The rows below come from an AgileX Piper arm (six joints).
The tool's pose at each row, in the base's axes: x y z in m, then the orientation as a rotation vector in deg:
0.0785, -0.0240, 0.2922, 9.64, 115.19, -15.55
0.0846, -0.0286, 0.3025, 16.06, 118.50, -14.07
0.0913, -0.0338, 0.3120, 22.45, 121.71, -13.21
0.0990, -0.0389, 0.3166, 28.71, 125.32, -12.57
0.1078, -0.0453, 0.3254, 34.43, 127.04, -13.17
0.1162, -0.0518, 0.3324, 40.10, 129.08, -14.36
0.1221, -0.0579, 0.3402, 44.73, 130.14, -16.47
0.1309, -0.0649, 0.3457, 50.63, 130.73, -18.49
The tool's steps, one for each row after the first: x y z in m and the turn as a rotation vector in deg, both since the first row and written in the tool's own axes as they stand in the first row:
-0.0119, -0.0042, 0.0022, 1.62, 4.24, 4.62
-0.0234, -0.0087, 0.0053, 3.65, 8.55, 8.82
-0.0309, -0.0124, 0.0114, 5.72, 13.38, 12.62
-0.0427, -0.0175, 0.0170, 8.48, 16.39, 15.74
-0.0526, -0.0226, 0.0230, 11.55, 19.83, 18.43
-0.0622, -0.0279, 0.0265, 14.82, 22.16, 20.19
-0.0710, -0.0333, 0.0336, 18.56, 24.54, 22.80

